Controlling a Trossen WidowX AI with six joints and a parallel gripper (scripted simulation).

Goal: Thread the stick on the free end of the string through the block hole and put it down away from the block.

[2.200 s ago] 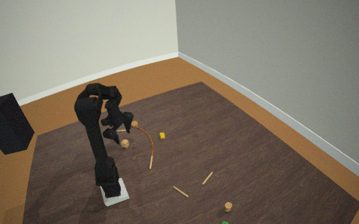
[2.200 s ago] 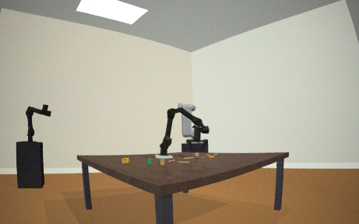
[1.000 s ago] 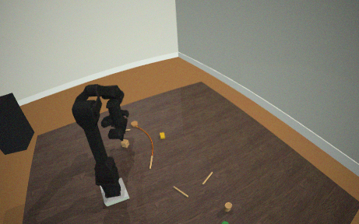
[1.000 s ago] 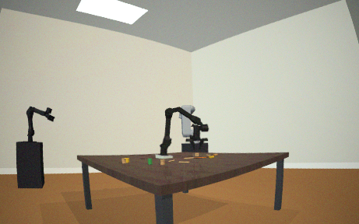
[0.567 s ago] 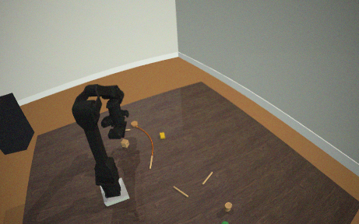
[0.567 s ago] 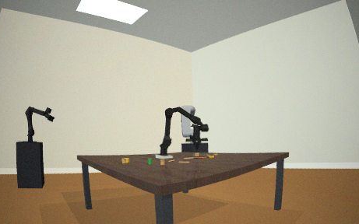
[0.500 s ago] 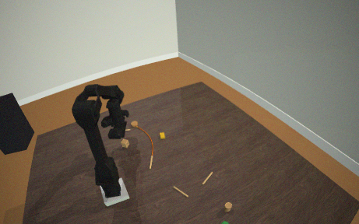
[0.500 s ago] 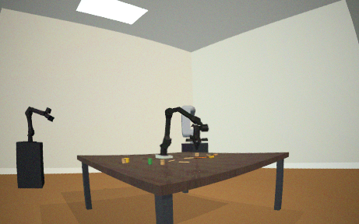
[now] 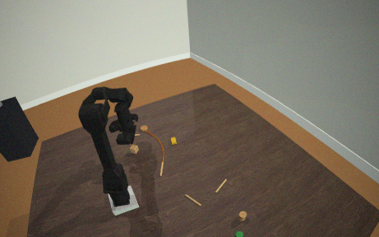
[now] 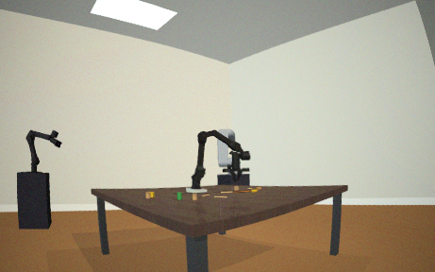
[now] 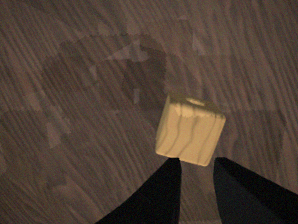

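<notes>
My gripper tip is now 4 cm above the wooden block. From my gripper tip the other things lie so: wooden cylinder (31 cm ahead, 49 cm to the right, 4 cm below); yellow block (20 cm ahead, 5 cm below); round wooden button (7 cm ahead, 15 cm to the left, 5 cm below).
</notes>
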